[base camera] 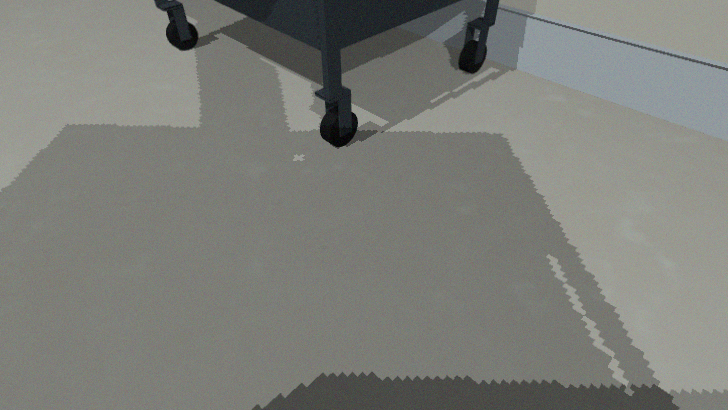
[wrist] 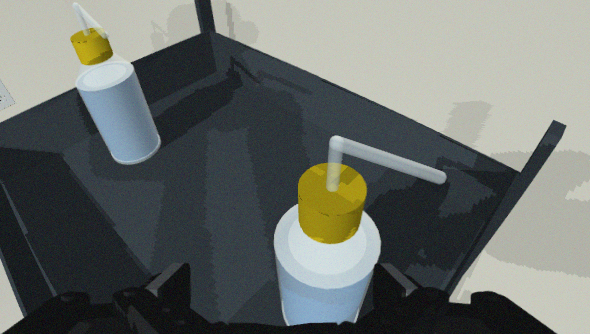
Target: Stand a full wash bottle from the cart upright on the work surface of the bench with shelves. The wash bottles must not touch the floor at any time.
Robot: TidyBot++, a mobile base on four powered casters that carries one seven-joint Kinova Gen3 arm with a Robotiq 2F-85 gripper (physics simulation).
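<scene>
A full wash bottle with a yellow cap and a bent clear spout stands upright on the dark cart, in the lower middle of the wrist view. Its lower part is hidden by the gripper. My gripper is open, with one finger to each side of this bottle's body; a wide gap shows at the left finger and a small one at the right. A second full wash bottle with a yellow cap stands upright near the cart's far left corner. The bench with shelves does not show.
The cart's tray has raised rims and corner posts, one post standing at the right of the wrist view. In the base camera view the cart stands on casters ahead, near a wall with a pale blue baseboard at the right.
</scene>
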